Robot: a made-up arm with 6 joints. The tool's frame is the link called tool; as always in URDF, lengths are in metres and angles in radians.
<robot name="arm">
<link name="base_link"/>
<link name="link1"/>
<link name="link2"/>
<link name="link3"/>
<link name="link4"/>
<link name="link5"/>
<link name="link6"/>
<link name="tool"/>
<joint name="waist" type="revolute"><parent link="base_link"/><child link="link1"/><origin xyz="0 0 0.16" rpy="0 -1.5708 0"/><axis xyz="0 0 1"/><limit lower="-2.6" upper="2.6" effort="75" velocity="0.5"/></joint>
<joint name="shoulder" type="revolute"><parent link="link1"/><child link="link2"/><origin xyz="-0.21 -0.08 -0.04" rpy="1.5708 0 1.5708"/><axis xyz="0 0 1"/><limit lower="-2.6" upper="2.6" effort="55" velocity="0.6"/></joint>
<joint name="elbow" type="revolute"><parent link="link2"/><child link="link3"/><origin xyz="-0.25 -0.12 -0.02" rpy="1.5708 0 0"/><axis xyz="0 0 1"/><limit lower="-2.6" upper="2.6" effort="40" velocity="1.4"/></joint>
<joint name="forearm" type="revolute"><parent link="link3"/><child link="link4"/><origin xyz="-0.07 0.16 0.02" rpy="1.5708 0 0"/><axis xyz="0 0 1"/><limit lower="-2.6" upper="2.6" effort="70" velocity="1.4"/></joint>
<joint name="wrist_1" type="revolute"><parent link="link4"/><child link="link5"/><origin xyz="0.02 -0.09 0.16" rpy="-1.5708 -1.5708 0"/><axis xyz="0 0 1"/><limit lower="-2.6" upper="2.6" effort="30" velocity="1.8"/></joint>
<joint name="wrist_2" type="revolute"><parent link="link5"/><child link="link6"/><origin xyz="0.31 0.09 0.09" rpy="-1.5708 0 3.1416"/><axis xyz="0 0 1"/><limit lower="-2.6" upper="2.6" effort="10" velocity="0.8"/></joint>
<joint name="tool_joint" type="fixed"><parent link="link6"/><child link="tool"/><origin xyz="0.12 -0.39 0.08" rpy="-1.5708 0 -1.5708"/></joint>
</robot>
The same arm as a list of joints. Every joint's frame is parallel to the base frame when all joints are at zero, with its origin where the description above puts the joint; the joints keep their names.
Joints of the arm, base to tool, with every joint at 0 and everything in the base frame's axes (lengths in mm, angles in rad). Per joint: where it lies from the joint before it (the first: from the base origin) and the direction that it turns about. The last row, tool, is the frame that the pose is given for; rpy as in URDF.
waist: origin 0 0 160 axis -x
shoulder: origin 40 -80 -210 axis +z
elbow: origin 120 -250 -20 axis +x
forearm: origin 20 -70 160 axis -z
wrist_1: origin -90 20 -160 axis +x
wrist_2: origin 90 90 -310 axis -y
tool: origin 390 -80 120 rpy 0 0 0
Joint limits (rad, base to tool): -2.6..2.6 -2.6..2.6 -2.6..2.6 -2.6..2.6 -2.6..2.6 -2.6..2.6

